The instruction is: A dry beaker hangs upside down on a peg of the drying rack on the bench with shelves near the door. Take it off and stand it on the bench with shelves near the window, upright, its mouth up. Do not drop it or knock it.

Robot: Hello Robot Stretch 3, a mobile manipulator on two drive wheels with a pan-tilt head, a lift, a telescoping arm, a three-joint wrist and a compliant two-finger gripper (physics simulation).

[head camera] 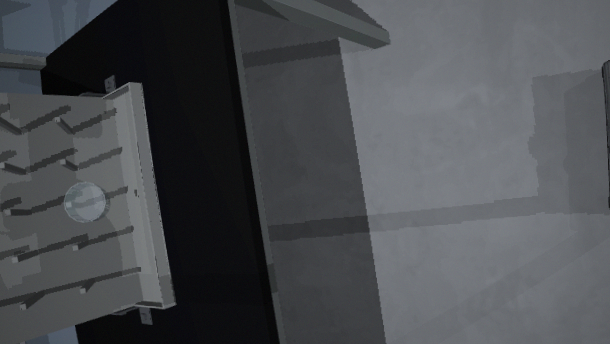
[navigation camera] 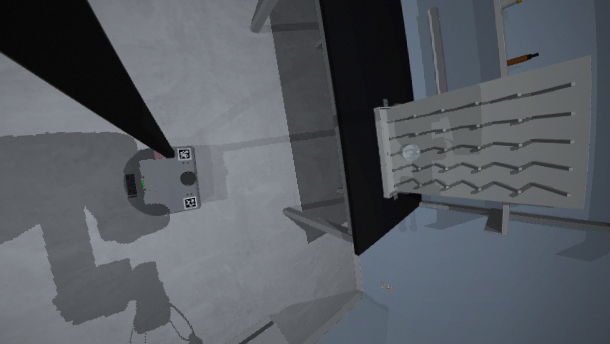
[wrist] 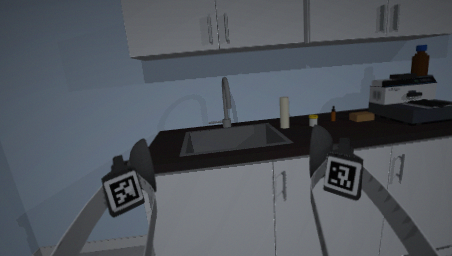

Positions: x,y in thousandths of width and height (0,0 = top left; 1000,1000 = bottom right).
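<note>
Clear glass beaker (head camera: 139,589), out of frame in the wrist view. Drip tray (head camera: 248,740), (navigation camera: 624,330). My gripper (wrist: 510,588).
</note>
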